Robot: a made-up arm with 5 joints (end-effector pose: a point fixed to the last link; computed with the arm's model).
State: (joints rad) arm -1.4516 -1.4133 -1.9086 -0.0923 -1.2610
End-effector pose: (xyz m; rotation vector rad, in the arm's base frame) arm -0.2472 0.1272 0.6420 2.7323 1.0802 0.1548
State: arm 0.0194 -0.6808 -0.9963 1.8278 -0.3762
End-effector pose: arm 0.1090 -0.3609 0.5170 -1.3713 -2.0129 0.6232
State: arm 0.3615 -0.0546 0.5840 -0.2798 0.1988
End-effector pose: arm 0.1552 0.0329 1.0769 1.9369 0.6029 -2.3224
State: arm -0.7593 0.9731 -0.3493 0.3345 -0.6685
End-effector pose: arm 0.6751 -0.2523 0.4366 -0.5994 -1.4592 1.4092
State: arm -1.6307 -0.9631 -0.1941 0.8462 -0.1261
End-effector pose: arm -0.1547 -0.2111 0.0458 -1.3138 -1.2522 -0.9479
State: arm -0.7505 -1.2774 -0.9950 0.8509 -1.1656
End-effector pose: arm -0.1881 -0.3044 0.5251 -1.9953 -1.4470 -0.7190
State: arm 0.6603 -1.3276 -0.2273 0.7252 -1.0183
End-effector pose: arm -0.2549 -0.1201 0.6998 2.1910 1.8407 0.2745
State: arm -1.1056 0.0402 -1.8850 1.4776 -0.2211
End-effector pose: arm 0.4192 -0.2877 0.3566 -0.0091 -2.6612 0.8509
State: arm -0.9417 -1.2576 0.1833 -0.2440 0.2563
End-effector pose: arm -0.4432 -0.2998 0.4616 -2.5660 -1.1311 0.5382
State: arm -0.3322 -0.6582 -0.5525 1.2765 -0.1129
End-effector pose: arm 0.0278 -0.4235 0.4954 -1.6499 -2.1631 0.3152
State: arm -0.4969 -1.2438 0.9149 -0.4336 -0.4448
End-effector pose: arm -0.4456 -0.3052 0.4978 -2.2875 -0.5849 -0.3485
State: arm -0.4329 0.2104 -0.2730 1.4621 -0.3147
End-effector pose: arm 0.1522 -0.4036 0.4065 -0.9553 -1.2852 0.3504
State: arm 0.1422 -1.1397 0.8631 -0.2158 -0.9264
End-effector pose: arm -0.3932 -0.2133 0.6855 -2.5259 -0.6965 -0.7784
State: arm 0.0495 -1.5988 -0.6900 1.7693 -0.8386
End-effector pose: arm 0.0288 -0.3469 0.4096 -1.4538 -2.3099 -0.6246
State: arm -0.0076 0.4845 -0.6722 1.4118 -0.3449
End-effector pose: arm 0.3209 -0.3596 0.5695 -0.9477 -1.1825 1.1575
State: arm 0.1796 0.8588 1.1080 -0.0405 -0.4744
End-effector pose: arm 0.4999 -0.2122 0.8863 -1.8052 0.3373 1.5171
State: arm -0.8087 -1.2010 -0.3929 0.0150 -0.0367
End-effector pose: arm -0.3594 -0.2748 0.5746 2.7210 1.2848 -0.5275
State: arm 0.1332 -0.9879 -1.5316 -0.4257 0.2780
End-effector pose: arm -0.3116 0.2971 0.5004 0.3275 -0.2720 -1.3118
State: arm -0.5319 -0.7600 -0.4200 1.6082 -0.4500
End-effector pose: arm 0.0343 -0.3444 0.2830 -1.1713 -1.7138 -0.5216
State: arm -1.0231 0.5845 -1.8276 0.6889 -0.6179
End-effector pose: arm 0.5026 -0.1535 0.6035 0.0594 -2.8349 1.0635
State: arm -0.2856 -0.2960 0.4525 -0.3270 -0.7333
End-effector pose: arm 0.0724 -0.3038 0.9661 -2.3978 -0.7227 0.7666
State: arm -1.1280 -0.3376 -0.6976 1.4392 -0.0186
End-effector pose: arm 0.1315 -0.3602 0.1562 -0.7716 -2.0601 -0.2505
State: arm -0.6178 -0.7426 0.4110 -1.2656 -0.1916
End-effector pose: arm -0.0661 -0.1812 0.9806 2.4806 0.5645 -1.8274
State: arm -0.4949 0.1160 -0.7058 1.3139 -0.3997
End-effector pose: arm 0.2726 -0.4231 0.4617 -0.8894 -1.6161 0.6758
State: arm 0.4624 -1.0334 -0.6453 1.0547 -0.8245
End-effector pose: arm -0.0921 -0.1358 0.7683 2.3131 1.9554 -0.4490
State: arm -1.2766 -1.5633 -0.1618 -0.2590 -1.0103
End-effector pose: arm -0.4387 -0.1225 0.4698 -2.2008 -0.1319 -0.9632
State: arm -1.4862 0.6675 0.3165 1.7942 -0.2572
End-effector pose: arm 0.0395 -0.1166 0.2002 0.0918 -0.4365 -0.2726
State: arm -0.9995 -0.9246 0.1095 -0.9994 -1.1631
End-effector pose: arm -0.1593 -0.2789 0.8427 -2.6469 -0.3188 0.0102
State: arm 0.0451 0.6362 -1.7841 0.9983 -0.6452
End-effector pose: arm 0.5396 -0.0047 0.5411 -0.1226 -1.5411 2.1699
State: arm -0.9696 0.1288 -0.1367 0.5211 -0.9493
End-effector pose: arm 0.3039 -0.5333 0.4654 -1.1382 -1.0269 0.2888
